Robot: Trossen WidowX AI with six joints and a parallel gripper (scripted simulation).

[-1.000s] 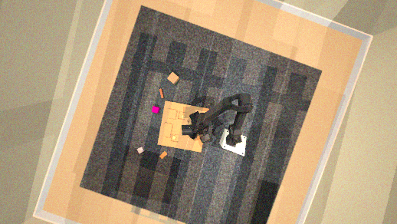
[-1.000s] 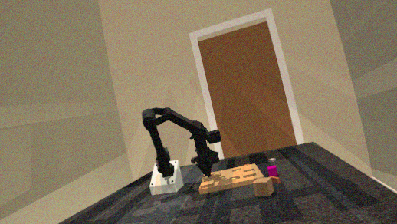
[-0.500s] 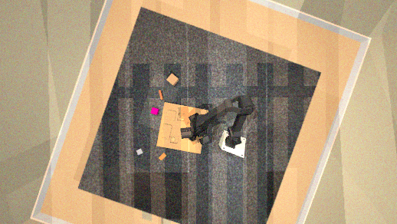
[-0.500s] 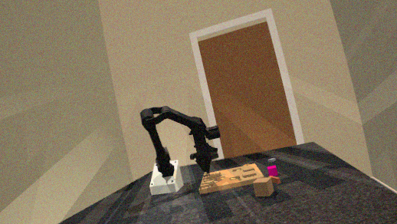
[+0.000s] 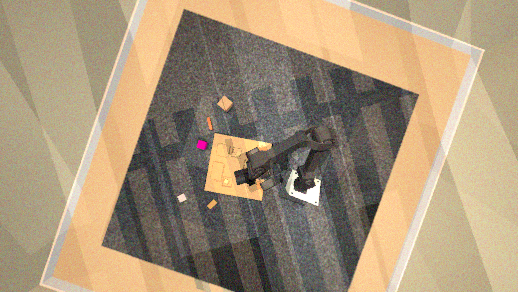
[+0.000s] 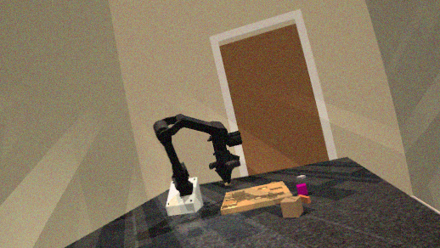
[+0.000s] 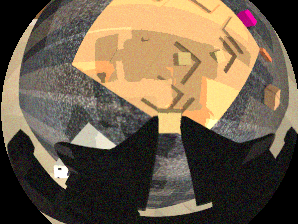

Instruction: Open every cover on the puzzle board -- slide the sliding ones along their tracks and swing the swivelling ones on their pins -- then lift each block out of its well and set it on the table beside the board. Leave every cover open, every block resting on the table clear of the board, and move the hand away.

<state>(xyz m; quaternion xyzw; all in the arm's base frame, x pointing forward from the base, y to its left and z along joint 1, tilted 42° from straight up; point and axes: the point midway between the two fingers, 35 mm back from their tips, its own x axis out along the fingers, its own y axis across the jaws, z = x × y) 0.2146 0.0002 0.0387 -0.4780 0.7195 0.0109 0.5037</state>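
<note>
Right now the tan wooden puzzle board is 10 cm ahead of my gripper tip, 8 cm below it and 3 cm to the left of it. The rest, counted from my gripper tip: tan cube (26 cm ahead, 23 cm to the right, 7 cm below); magenta block (31 cm ahead, 8 cm below); orange block (31 cm ahead, 12 cm to the right, 9 cm below).
</note>
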